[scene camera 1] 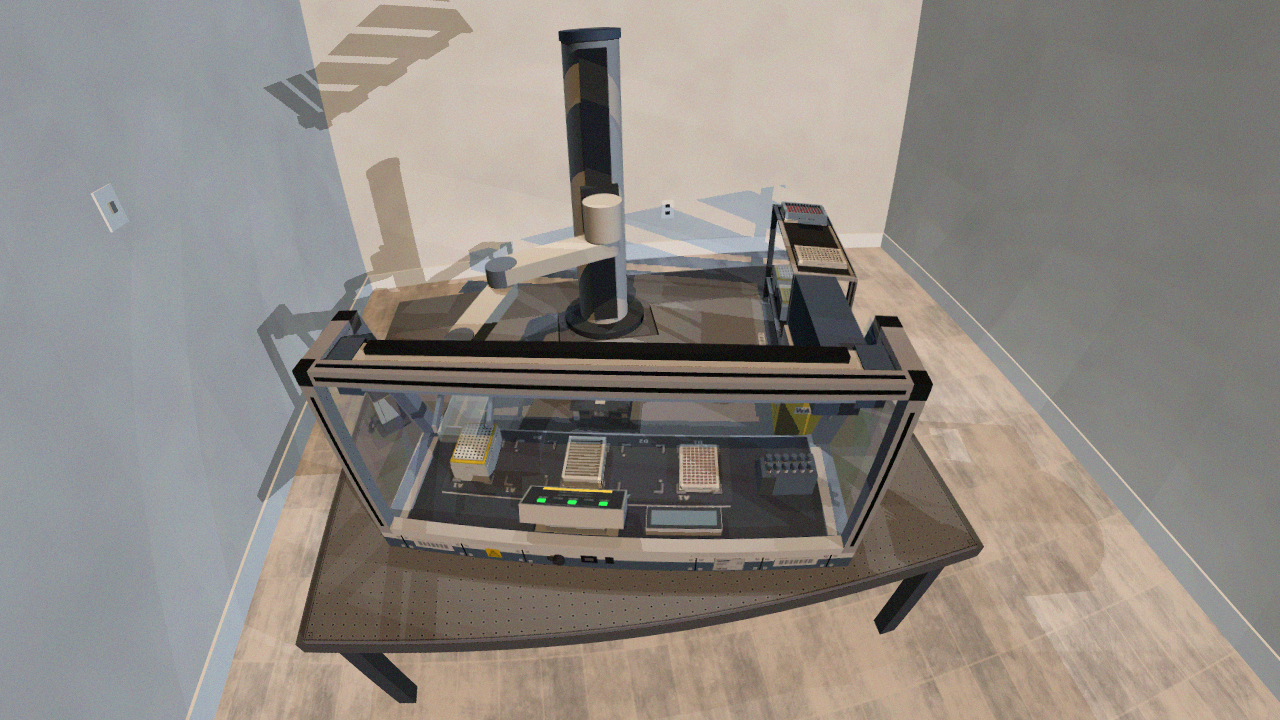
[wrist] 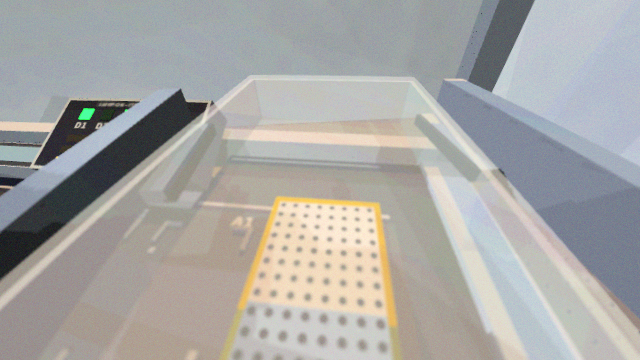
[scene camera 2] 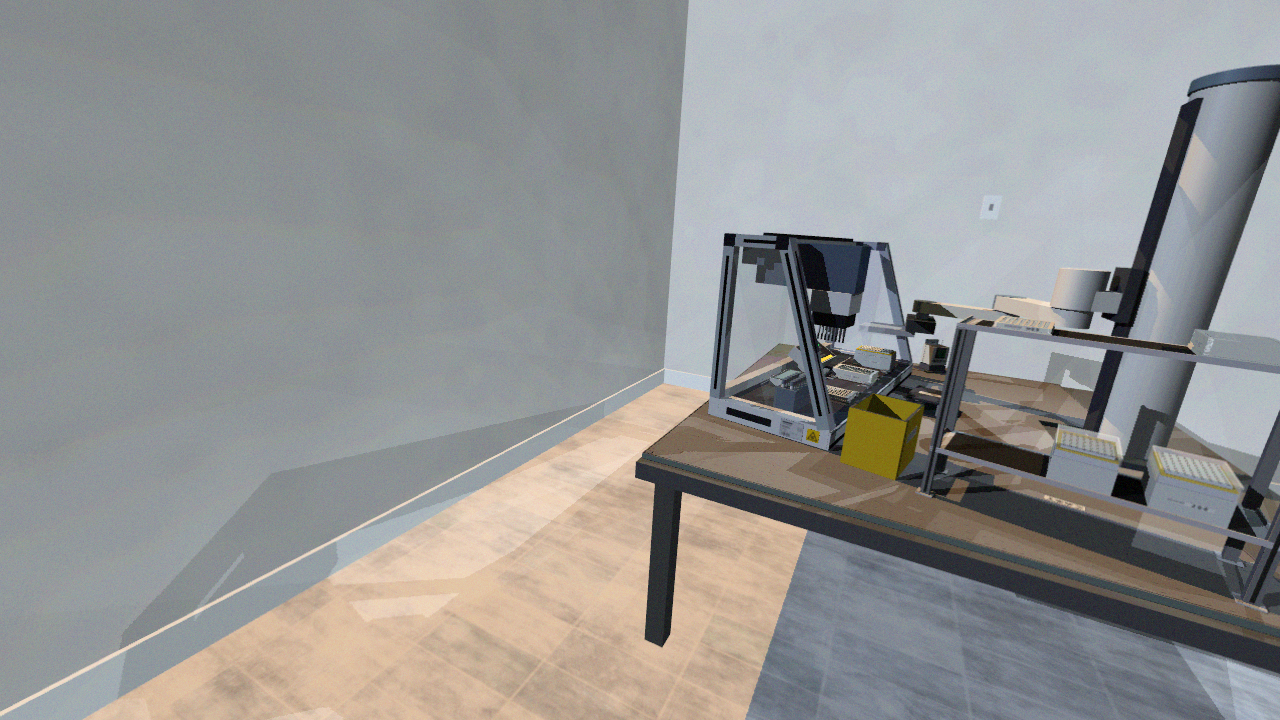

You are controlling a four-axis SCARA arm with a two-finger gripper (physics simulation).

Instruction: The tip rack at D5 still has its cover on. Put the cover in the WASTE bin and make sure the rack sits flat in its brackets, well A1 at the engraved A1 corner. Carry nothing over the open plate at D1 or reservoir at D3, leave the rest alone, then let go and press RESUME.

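Seen in the pictures: gripper, between the fingertips: [scene camera 1: 461, 427] [wrist: 317, 105] [scene camera 2: 869, 326]; arm's base, origin of its link: [scene camera 1: 604, 316].
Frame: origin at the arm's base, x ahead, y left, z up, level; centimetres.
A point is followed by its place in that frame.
My gripper [wrist: 317, 105] {x 65.7, y -35.1, z 20.3 cm} is shut on the clear cover [scene camera 1: 467, 413] [scene camera 2: 884, 328] [wrist: 330, 107], with one finger along each long side in the wrist view. The cover is held level above the tip rack [scene camera 1: 473, 454] [scene camera 2: 875, 358] [wrist: 322, 255], apart from it. The rack has a yellow rim and stands at the left end of the deck in scene camera 1; its seating in the brackets and its A1 well cannot be made out. The yellow WASTE bin [scene camera 1: 793, 419] [scene camera 2: 880, 440] {x 57.0, y 53.2, z 9.2 cm} stands beyond the deck's other end. The RESUME button cannot be made out.
The reservoir [scene camera 1: 584, 461] {x 67.8, y -10.5, z 8.6 cm} at D3 and the plate [scene camera 1: 698, 468] at D1 stand on the deck. A dark tube block [scene camera 1: 787, 474] is at its right. A panel with green lights [scene camera 1: 572, 510] stands in front. The enclosure frame [scene camera 1: 608, 380] {x 91.6, y -5.4, z 50.8 cm} and pipette head [scene camera 2: 836, 268] {x 72.8, y 38.0, z 44.1 cm} rise above the deck.
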